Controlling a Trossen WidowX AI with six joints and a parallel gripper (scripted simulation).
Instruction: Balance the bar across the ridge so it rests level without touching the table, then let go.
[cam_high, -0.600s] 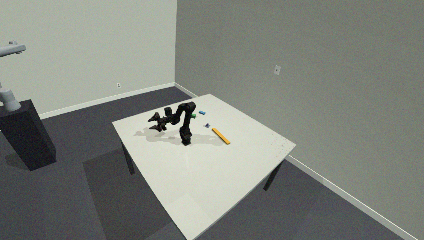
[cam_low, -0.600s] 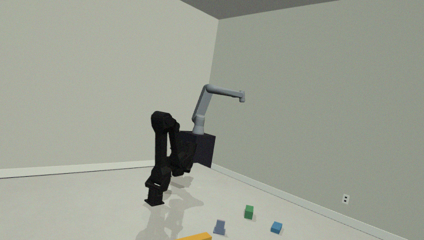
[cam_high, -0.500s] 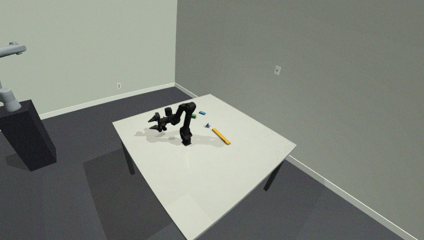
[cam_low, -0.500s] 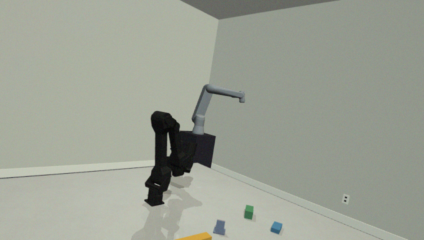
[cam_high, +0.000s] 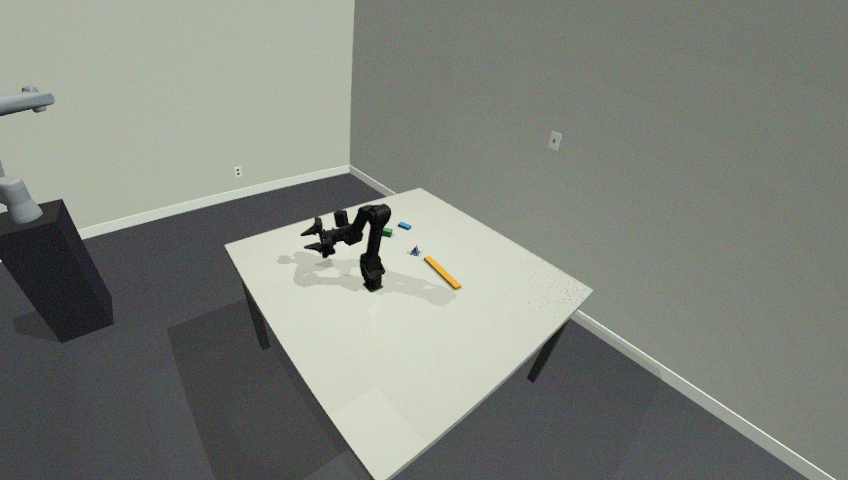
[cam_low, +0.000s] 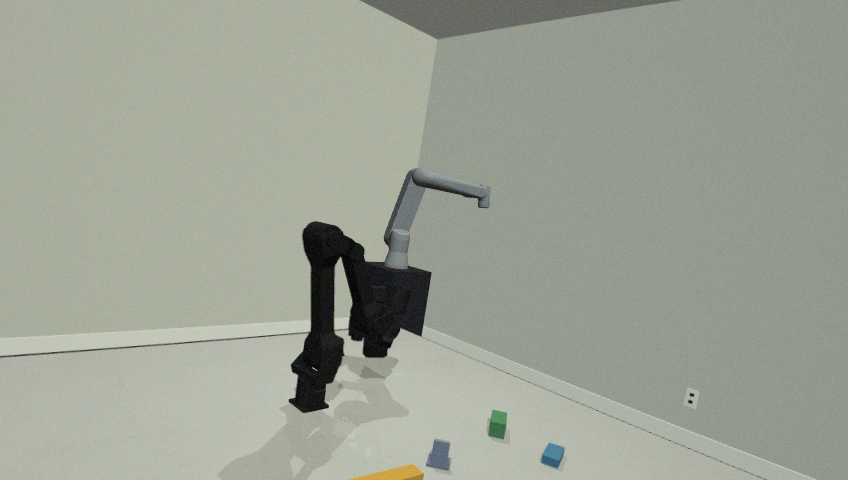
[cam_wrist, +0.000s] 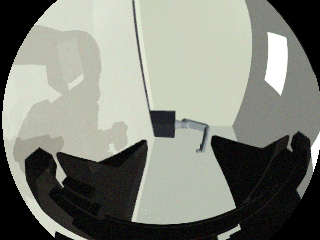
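Right now the green cube is 460 mm ahead of my gripper tip, 10 mm to the left of it and 110 mm below it. From my gripper tip the other things lie so: blue cube 600 mm ahead, 10 mm to the left, 120 mm below; orange bar 490 mm ahead, 400 mm to the right, 120 mm below.
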